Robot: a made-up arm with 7 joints. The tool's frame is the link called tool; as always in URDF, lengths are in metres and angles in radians. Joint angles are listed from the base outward. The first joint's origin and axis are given. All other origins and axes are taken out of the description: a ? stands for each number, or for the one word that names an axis. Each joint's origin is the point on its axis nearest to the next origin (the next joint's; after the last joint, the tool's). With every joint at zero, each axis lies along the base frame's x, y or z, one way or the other. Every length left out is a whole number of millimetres.
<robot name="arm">
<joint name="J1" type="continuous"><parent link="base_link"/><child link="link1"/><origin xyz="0.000 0.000 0.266" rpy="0.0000 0.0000 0.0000"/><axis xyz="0 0 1"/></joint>
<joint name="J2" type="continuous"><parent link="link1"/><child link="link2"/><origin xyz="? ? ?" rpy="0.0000 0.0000 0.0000"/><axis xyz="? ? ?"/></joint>
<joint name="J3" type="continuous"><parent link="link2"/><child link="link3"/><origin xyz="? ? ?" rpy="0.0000 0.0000 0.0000"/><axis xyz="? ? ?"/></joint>
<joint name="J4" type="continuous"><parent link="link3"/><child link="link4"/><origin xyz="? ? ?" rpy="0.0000 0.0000 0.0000"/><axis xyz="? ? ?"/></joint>
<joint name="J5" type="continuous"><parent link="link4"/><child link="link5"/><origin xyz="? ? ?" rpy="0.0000 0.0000 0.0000"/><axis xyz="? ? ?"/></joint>
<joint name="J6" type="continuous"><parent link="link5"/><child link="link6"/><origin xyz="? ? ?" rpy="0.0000 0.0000 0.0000"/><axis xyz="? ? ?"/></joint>
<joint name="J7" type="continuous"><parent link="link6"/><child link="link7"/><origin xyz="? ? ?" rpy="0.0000 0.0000 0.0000"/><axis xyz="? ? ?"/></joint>
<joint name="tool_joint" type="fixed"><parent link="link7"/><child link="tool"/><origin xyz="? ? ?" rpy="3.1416 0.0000 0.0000"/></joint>
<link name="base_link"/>
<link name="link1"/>
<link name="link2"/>
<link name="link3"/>
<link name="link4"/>
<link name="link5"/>
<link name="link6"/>
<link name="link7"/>
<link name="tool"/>
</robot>
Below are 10 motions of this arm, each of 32 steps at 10 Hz.
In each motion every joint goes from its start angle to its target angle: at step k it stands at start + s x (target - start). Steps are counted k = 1, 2, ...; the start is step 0. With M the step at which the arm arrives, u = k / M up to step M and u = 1 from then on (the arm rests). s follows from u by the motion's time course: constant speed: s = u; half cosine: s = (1 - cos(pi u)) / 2; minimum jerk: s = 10 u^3 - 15 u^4 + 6 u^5.
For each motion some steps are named. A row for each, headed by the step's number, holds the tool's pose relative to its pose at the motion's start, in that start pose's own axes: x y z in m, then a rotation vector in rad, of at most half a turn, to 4 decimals.
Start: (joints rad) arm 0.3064 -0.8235 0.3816 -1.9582 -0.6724 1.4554 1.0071
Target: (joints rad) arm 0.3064 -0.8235 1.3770 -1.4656 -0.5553 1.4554 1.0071
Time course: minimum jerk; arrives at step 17
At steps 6, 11, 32:
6: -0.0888 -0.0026 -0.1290 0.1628 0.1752 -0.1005
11: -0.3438 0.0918 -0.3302 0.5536 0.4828 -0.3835
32: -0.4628 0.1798 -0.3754 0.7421 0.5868 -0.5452

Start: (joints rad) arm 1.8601 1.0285 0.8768 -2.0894 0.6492 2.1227 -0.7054
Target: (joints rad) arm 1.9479 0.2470 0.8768 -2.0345 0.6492 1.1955 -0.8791
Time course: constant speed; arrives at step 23
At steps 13, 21, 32:
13: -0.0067 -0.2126 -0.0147 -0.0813 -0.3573 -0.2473
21: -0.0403 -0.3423 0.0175 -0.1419 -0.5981 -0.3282
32: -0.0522 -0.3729 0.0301 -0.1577 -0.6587 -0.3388

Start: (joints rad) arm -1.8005 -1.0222 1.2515 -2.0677 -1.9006 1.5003 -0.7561
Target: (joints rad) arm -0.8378 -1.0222 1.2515 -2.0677 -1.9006 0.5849 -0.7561
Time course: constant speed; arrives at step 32
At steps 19, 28, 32:
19: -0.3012 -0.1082 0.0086 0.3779 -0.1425 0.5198
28: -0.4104 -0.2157 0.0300 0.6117 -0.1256 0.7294
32: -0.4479 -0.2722 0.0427 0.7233 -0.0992 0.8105

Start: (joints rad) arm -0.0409 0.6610 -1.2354 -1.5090 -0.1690 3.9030 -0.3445
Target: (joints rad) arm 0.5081 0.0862 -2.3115 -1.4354 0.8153 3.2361 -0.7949
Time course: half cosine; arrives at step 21
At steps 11, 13, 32:
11: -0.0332 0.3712 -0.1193 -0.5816 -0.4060 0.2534
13: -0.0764 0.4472 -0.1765 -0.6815 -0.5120 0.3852
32: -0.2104 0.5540 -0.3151 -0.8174 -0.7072 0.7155

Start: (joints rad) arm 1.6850 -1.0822 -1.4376 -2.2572 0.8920 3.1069 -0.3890
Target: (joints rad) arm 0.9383 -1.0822 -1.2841 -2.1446 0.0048 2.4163 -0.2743
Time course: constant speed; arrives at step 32
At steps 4, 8, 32:
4: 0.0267 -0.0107 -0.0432 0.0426 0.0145 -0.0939
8: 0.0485 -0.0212 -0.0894 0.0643 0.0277 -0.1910
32: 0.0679 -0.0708 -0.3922 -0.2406 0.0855 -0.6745

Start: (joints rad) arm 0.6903 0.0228 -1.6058 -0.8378 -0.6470 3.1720 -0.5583
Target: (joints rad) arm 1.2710 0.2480 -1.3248 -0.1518 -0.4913 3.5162 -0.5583
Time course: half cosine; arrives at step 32
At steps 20, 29, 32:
20: 0.2450 0.1792 -0.2120 -0.4453 0.7881 0.5286
29: 0.2456 0.2621 -0.3262 -0.6597 1.0397 0.8201
32: 0.2433 0.2678 -0.3344 -0.6764 1.0561 0.8435

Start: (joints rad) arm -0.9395 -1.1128 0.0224 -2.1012 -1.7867 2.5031 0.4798
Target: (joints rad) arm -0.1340 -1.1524 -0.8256 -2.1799 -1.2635 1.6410 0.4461
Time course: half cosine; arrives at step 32
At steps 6, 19, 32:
6: -0.0307 0.0081 0.0267 0.0335 -0.1035 0.0860
19: -0.2334 -0.0749 0.2063 0.4802 -0.8407 0.4141
32: -0.3240 -0.2374 0.2751 0.9070 -1.2937 0.3354

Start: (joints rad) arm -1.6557 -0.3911 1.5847 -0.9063 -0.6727 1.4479 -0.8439
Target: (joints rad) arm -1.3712 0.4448 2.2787 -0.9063 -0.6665 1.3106 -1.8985
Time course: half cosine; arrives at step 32
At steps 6, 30, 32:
6: -0.0210 0.0145 0.0113 0.0575 0.0868 -0.1112
30: -0.2542 0.1422 0.2236 -0.0158 1.2926 -1.1436
32: -0.2566 0.1432 0.2273 -0.0242 1.3062 -1.1511

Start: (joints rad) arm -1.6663 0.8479 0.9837 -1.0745 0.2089 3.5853 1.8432
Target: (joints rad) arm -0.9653 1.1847 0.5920 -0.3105 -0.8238 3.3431 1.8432
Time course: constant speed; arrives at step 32
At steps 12, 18, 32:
12: -0.0146 0.0942 0.0431 -0.0918 -0.1643 -0.3579
18: -0.0290 0.1552 0.0509 -0.1316 -0.2430 -0.5578
32: -0.0826 0.3233 0.0235 -0.1783 -0.4348 -1.0603

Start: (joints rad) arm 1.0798 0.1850 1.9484 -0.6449 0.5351 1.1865 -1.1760
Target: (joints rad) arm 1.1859 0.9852 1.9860 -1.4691 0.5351 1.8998 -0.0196
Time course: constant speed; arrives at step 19
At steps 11, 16, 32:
11: -0.3591 0.0627 -0.0032 0.1207 0.5108 0.9301
16: -0.4926 0.0642 0.0622 0.3127 0.6962 1.3329
32: -0.5565 0.0573 0.1153 0.4669 0.7823 1.5622

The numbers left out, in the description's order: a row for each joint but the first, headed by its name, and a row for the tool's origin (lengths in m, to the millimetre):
J2: xyz 0.000 0.000 0.000, axis 0 1 0
J3: xyz 0.000 0.000 0.446, axis 0 0 1
J4: xyz 0.057 0.000 0.000, axis 0 -1 0
J5: xyz -0.103 0.000 0.479, axis 0 0 1
J6: xyz 0.000 0.000 0.000, axis 0 -1 0
J7: xyz 0.061 0.000 0.000, axis 0 0 -1
tool: xyz 0.000 0.000 0.000

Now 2 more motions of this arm.
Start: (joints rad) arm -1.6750 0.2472 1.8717 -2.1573 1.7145 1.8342 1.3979
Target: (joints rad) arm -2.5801 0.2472 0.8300 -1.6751 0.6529 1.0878 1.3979
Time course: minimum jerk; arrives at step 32
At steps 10, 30, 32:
10: -0.0690 0.0020 -0.1860 0.1586 0.0179 -0.1397
30: 0.0341 0.6972 -0.7079 1.0686 0.1937 0.1394
32: 0.0351 0.6997 -0.7076 1.0708 0.1929 0.1422

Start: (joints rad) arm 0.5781 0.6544 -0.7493 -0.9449 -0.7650 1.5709 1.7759
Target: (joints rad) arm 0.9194 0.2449 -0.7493 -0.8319 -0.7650 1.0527 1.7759
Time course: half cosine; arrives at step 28
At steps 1, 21, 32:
1: 0.0010 0.0004 -0.0009 -0.0002 -0.0008 0.0009
21: 0.2871 0.1612 -0.1454 -0.1001 -0.2961 0.1555
32: 0.3346 0.1928 -0.1482 -0.1245 -0.3594 0.1622

